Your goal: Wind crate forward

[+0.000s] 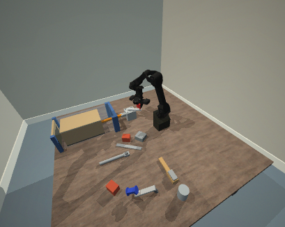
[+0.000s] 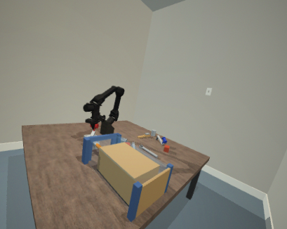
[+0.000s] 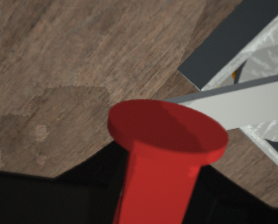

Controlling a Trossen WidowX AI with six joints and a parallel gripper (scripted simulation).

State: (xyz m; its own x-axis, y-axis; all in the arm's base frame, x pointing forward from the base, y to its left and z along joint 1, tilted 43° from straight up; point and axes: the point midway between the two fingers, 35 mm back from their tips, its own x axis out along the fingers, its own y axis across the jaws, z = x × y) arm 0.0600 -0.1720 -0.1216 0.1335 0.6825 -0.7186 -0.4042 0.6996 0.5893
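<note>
Now: gripper tip 3 cm short of the red-gripped winch handle, 2 cm to the left of it and 1 cm above it. From my gripper tip the other things lie so: blue frame 23 cm ahead, 9 cm to the right, 1 cm below; then red handle knob 2 cm above; then grey winch 6 cm ahead, 7 cm to the right, 8 cm below.
</note>
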